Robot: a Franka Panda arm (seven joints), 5 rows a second.
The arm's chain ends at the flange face. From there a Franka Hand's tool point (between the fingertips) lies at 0.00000 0.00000 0.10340 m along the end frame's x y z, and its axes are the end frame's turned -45 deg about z.
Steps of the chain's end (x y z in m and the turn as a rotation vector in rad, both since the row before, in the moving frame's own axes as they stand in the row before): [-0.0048 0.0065 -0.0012 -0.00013 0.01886 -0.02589]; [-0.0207 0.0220 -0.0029 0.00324 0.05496 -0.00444]
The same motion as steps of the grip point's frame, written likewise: [-0.0066 0.0026 -0.0012 -0.01343 0.01324 -0.02589]; [-0.0259 0.0047 -0.0031 -0.03657 0.04115 -0.00444]
